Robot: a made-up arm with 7 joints. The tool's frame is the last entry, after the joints. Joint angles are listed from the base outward.
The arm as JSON. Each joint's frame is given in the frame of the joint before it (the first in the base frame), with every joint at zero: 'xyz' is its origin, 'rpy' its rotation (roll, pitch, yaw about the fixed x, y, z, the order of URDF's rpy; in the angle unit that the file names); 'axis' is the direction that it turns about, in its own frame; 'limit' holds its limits. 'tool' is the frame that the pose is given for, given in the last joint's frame.
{
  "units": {
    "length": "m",
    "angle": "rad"
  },
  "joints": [
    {
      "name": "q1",
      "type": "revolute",
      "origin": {
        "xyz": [
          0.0,
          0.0,
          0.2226
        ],
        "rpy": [
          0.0,
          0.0,
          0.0
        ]
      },
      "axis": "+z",
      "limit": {
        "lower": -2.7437,
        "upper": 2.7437
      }
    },
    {
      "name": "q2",
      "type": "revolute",
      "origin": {
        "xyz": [
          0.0,
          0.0,
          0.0
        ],
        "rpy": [
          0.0,
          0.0,
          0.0
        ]
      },
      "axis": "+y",
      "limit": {
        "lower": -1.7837,
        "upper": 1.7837
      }
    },
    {
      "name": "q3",
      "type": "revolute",
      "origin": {
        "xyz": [
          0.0,
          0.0,
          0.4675
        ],
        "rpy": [
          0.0,
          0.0,
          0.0
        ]
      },
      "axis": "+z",
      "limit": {
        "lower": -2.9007,
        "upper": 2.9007
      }
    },
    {
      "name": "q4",
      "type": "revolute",
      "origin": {
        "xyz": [
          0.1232,
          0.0,
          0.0
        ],
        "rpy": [
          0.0,
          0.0,
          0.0
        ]
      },
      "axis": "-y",
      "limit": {
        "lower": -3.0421,
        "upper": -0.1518
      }
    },
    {
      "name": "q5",
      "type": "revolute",
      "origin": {
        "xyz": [
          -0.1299,
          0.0,
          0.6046
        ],
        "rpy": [
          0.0,
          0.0,
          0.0
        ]
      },
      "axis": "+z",
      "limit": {
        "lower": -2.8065,
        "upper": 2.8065
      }
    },
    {
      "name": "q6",
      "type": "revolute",
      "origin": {
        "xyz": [
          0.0,
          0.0,
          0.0
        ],
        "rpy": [
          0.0,
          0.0,
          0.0
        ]
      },
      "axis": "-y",
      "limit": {
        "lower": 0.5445,
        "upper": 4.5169
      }
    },
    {
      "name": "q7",
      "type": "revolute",
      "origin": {
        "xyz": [
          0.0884,
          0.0,
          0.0
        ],
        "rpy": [
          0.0,
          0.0,
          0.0
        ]
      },
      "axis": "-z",
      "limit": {
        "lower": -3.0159,
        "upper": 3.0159
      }
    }
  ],
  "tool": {
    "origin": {
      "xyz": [
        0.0,
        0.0,
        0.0
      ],
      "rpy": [
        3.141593,
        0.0,
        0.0
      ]
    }
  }
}
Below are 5 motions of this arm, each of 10 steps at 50 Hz.
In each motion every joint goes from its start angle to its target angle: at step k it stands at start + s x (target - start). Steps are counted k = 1, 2, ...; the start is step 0. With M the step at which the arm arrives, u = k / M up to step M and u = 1 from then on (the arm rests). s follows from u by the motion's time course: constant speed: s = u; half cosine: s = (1 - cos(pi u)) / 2; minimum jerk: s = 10 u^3 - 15 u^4 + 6 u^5.
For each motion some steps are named. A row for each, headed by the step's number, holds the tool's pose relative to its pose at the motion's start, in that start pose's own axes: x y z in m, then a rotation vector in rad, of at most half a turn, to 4 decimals.
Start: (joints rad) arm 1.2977 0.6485 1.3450 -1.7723 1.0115 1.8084 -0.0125
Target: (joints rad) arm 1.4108 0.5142 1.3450 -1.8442 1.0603 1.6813 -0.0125
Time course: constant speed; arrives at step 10
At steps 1, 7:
1: -0.0006 -0.0012 0.0174 -0.0121 -0.0236 0.0033
7: -0.0097 -0.0037 0.1203 -0.0841 -0.1625 0.0254

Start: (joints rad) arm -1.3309 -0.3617 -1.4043 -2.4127 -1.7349 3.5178 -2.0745
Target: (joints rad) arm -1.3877 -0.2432 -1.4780 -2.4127 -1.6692 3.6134 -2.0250
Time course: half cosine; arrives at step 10
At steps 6, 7, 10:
6: 0.0210 -0.0334 -0.0141 0.0478 0.0177 0.0872
7: 0.0254 -0.0403 -0.0178 0.0587 0.0204 0.1054
10: 0.0319 -0.0504 -0.0236 0.0754 0.0235 0.1322

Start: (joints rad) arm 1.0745 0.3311 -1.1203 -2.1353 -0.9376 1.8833 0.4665
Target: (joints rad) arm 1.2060 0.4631 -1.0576 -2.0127 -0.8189 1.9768 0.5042
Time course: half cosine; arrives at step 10
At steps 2, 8, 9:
2: 0.0020 -0.0061 -0.0178 0.0009 0.0235 0.0037
8: 0.0012 -0.0686 -0.1699 0.0206 0.2262 0.0241
9: -0.0005 -0.0750 -0.1832 0.0234 0.2442 0.0249

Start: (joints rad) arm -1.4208 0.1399 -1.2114 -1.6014 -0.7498 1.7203 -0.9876
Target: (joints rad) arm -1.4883 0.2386 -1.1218 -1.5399 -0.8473 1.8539 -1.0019
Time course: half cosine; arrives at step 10
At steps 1, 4, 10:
1: 0.0013 -0.0001 -0.0015 -0.0058 -0.0016 -0.0011
4: 0.0198 -0.0023 -0.0205 -0.0806 -0.0225 -0.0175
10: 0.0622 -0.0091 -0.0545 -0.2287 -0.0629 -0.0617

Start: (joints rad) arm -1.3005 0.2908 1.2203 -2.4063 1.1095 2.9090 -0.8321
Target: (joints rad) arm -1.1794 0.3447 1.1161 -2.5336 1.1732 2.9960 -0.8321
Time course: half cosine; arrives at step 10
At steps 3, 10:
3: -0.0191 0.0076 0.0111 -0.0135 -0.0223 0.0227
10: -0.0965 0.0349 0.0478 -0.0760 -0.1137 0.1038

